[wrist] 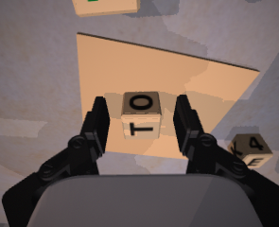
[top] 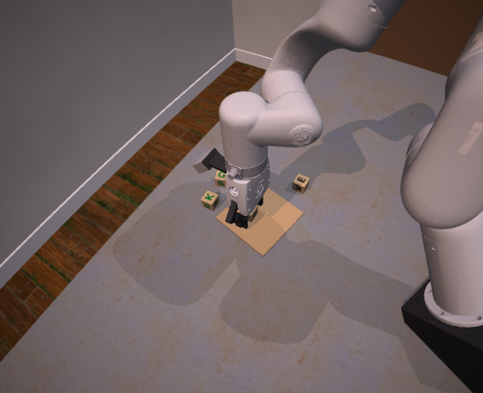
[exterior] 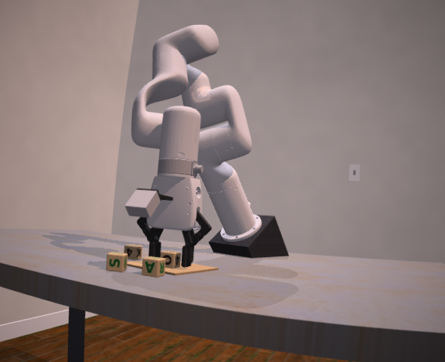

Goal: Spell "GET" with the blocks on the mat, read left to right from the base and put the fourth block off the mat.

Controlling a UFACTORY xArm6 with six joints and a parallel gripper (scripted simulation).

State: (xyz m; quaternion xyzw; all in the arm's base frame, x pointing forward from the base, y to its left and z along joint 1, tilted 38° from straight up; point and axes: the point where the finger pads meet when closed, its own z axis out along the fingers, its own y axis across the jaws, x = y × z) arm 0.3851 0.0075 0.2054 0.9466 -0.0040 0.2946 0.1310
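Right now my hand is 10 mm above the T block. Round my hand: G block: 100 mm ahead, 60 mm to the right, 10 mm below; tan mat: 20 mm behind, 10 mm to the right, 20 mm below; E block: 80 mm behind, 120 mm to the right, 10 mm below.
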